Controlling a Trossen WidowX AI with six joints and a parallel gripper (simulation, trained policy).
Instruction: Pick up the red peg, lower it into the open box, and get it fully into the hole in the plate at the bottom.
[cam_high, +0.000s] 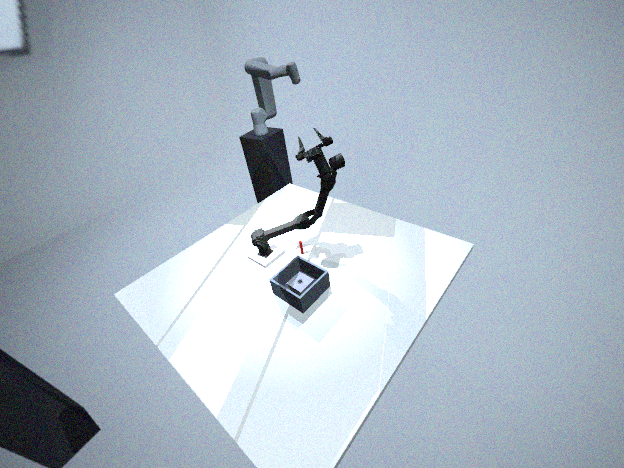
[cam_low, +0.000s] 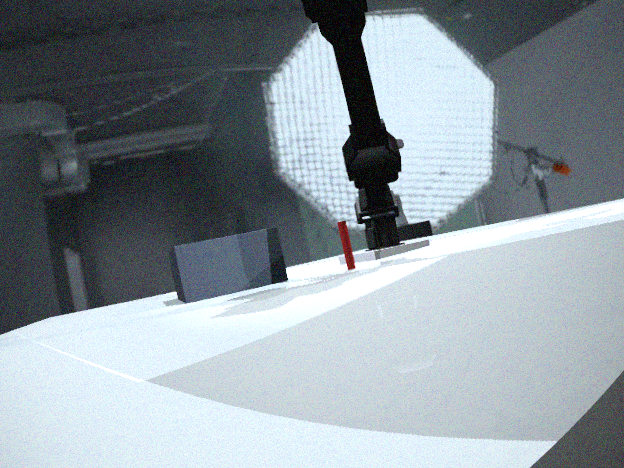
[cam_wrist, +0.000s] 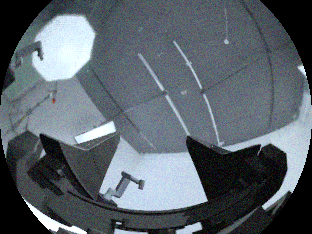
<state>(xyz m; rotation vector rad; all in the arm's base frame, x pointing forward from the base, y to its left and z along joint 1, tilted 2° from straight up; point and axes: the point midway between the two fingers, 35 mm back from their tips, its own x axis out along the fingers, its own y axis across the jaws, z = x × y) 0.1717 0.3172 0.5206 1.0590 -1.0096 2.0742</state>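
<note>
My gripper tip is 530 mm above the red peg, 220 mm to the left of it and 40 mm short of it. Round my gripper tip: dark box: 540 mm below, 430 mm to the right, 180 mm ahead.
</note>
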